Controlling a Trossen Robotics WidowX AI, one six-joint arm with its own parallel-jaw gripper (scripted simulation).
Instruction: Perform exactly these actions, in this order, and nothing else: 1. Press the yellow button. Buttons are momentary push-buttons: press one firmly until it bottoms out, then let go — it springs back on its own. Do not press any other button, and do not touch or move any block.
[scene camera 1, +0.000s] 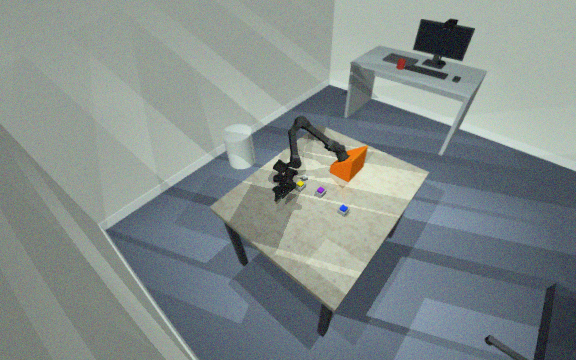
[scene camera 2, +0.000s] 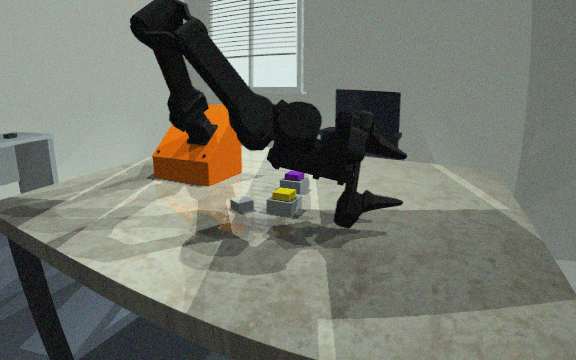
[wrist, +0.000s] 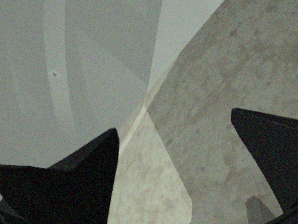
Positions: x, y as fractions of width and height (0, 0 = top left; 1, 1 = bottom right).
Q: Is the gripper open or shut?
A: Open.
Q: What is the gripper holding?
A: Nothing.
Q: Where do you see the gripper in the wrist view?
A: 0.60, 0.56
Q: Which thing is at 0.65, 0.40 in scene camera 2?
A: The gripper.
